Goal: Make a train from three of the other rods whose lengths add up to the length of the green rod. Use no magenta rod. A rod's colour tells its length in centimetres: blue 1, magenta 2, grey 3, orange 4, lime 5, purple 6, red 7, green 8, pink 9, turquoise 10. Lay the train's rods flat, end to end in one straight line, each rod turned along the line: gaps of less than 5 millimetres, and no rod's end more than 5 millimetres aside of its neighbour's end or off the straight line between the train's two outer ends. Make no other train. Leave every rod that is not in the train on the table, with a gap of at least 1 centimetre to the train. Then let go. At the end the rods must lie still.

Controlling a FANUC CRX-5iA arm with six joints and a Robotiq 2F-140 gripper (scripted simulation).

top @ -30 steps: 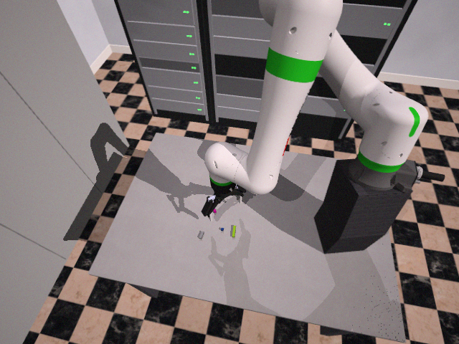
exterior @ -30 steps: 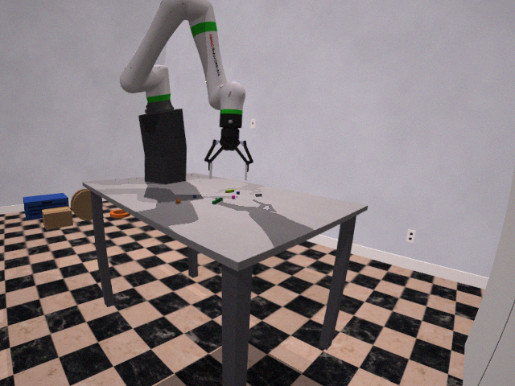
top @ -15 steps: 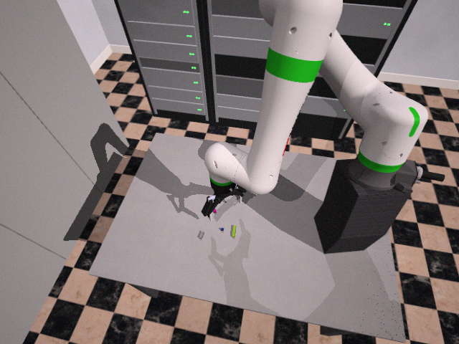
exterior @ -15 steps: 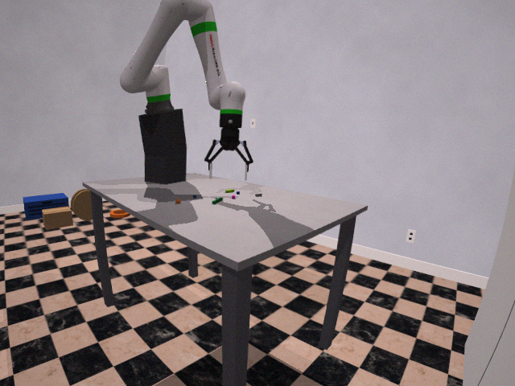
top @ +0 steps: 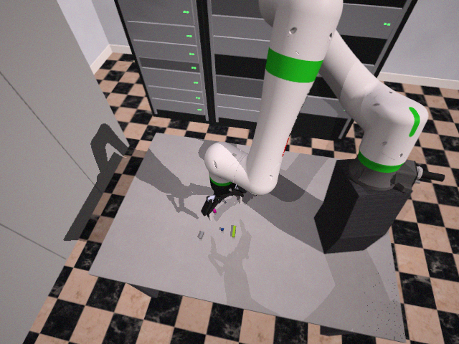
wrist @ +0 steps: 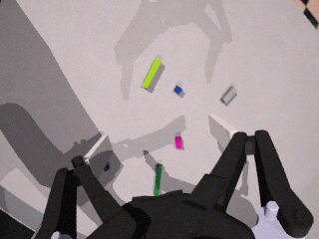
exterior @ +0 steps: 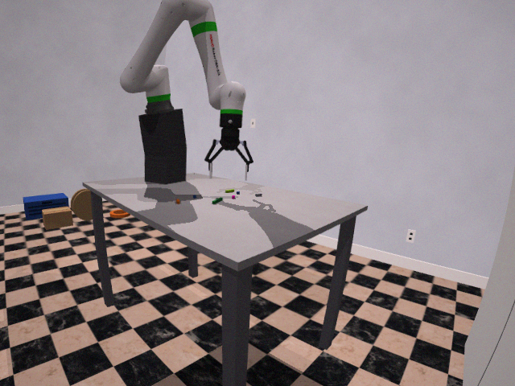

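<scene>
Now: the lime rod 6 cm behind my hand, 5 cm to the left of it and 7 cm below it. Round my hand: magenta rod: 6 cm ahead, 1 cm to the right, 7 cm below; then grey rod: 6 cm ahead, 12 cm to the left, 7 cm below; then green rod: 9 cm ahead, 10 cm to the right, 7 cm below.
</scene>
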